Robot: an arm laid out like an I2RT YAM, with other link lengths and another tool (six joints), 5 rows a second.
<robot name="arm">
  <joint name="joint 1" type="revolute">
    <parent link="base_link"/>
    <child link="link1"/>
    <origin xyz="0 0 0.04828"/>
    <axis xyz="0 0 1"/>
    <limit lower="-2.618" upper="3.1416"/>
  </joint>
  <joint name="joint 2" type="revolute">
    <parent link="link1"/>
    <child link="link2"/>
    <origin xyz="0.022 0.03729 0.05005" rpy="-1.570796 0 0"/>
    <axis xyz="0 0 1"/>
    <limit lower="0" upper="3.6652"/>
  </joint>
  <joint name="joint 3" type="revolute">
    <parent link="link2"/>
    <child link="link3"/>
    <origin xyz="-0.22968 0 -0.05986" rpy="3.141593 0 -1.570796"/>
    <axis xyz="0 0 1"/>
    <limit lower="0" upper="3.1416"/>
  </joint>
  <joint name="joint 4" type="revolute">
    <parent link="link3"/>
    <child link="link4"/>
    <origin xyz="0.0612 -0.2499 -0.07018"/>
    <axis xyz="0 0 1"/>
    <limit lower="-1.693" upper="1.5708"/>
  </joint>
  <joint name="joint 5" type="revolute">
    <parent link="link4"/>
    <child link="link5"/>
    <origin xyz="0.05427 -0.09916 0.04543" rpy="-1.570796 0 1.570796"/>
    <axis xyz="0 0 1"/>
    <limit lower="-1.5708" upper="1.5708"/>
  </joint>
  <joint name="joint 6" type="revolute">
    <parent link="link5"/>
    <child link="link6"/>
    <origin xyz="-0.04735 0 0.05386" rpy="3.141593 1.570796 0"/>
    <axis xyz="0 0 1"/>
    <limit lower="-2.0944" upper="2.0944"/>
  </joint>
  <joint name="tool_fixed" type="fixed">
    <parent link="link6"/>
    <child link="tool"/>
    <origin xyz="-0.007 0.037 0.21" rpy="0 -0.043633 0.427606"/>
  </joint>
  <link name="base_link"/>
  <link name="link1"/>
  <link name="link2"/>
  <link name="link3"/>
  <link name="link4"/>
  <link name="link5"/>
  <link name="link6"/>
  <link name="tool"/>
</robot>
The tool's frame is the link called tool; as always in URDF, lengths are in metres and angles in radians.
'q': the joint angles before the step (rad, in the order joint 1, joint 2, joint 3, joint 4, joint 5, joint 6). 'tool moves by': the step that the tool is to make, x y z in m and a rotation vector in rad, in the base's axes. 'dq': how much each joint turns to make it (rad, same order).
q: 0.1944, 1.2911, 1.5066, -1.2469, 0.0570, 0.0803
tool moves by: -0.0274, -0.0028, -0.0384, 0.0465, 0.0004, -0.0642
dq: 0.0005, -0.1708, -0.2699, 0.1034, -0.0058, 0.0791
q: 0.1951, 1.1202, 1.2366, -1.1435, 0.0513, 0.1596
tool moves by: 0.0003, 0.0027, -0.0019, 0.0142, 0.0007, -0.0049
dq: 0.0001, -0.0005, -0.0068, 0.0078, -0.0095, 0.0116
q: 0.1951, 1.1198, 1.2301, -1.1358, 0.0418, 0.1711
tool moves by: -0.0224, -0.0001, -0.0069, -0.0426, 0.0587, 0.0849
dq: 0.0067, -0.0178, 0.0000, -0.0808, -0.0121, -0.0830
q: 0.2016, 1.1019, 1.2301, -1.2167, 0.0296, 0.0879
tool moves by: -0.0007, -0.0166, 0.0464, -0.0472, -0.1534, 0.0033
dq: 0.0029, -0.1550, -0.0014, -0.0103, 0.0654, -0.0410
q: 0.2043, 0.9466, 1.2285, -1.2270, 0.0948, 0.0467
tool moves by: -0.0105, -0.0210, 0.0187, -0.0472, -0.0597, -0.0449
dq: -0.0001, -0.0830, -0.0079, -0.0262, 0.0735, 0.0003
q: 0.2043, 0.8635, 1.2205, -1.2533, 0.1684, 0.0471
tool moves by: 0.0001, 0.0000, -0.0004, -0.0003, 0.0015, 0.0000
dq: -0.0002, 0.0017, 0.0001, 0.0000, -0.0001, -0.0001
